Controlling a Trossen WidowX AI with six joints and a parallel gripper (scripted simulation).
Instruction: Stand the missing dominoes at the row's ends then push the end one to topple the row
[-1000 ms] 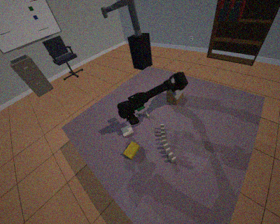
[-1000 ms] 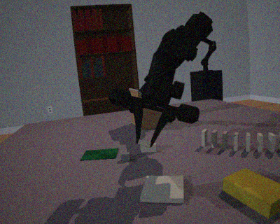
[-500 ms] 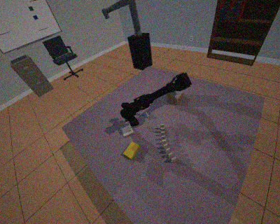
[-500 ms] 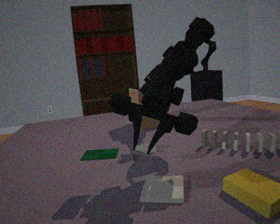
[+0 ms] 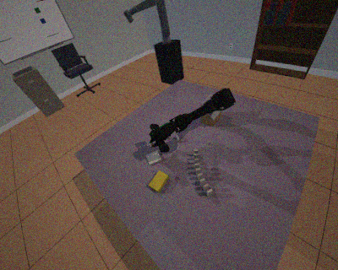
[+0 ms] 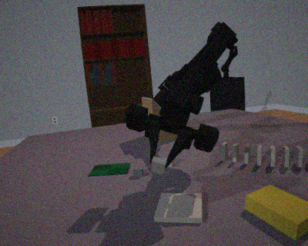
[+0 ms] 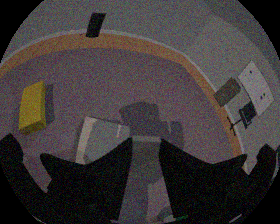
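My gripper tip is now 8 cm above the flat white tile, 3 cm to the right of it and 3 cm short of it. The rest, counted from my gripper tip: flat green tile: 23 cm behind, 9 cm to the right, 8 cm below; yellow block: 17 cm to the left, 12 cm ahead, 7 cm below; small grey piece: 15 cm behind, 8 cm below, 2 cm to the right.
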